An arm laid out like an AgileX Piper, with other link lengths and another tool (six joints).
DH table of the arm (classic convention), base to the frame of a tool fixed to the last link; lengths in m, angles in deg. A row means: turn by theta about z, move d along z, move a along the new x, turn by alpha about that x. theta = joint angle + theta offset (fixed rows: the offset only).
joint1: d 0.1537  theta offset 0  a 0  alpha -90
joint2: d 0  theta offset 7.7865  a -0.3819  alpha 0
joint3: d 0  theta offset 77.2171  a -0.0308  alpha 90
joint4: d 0.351  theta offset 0  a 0  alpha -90
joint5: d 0  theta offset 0  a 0  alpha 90
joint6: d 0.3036  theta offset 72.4  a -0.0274  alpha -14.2
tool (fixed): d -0.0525  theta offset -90  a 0  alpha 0
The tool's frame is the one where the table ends.
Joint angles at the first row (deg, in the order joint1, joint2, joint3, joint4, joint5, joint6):
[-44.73, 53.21, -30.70, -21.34, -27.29, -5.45]
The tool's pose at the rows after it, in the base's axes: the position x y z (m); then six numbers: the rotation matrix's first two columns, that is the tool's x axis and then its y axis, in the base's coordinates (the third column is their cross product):
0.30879, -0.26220, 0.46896, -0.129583, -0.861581, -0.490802, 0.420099, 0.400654, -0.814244
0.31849, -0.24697, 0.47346, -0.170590, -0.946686, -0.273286, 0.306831, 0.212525, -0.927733
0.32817, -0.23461, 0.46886, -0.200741, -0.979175, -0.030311, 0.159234, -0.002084, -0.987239
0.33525, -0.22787, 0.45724, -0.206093, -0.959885, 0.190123, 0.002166, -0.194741, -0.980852
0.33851, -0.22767, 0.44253, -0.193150, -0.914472, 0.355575, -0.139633, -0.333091, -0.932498
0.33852, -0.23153, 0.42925, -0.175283, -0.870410, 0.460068, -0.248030, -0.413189, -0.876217
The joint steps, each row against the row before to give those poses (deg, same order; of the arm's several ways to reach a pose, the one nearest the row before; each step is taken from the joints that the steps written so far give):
[0.00, 0.12, 0.48, -4.35, -4.06, -8.06]
[0.00, 0.17, 0.14, -4.95, -1.65, -10.02]
[0.00, 0.19, 0.02, -5.12, 0.46, -10.92]
[0.01, 0.09, 0.00, -4.45, 2.24, -10.14]
[-0.01, 0.07, 0.00, -3.11, 3.29, -8.42]
[0.00, 0.05, 0.00, -1.56, 3.31, -6.25]

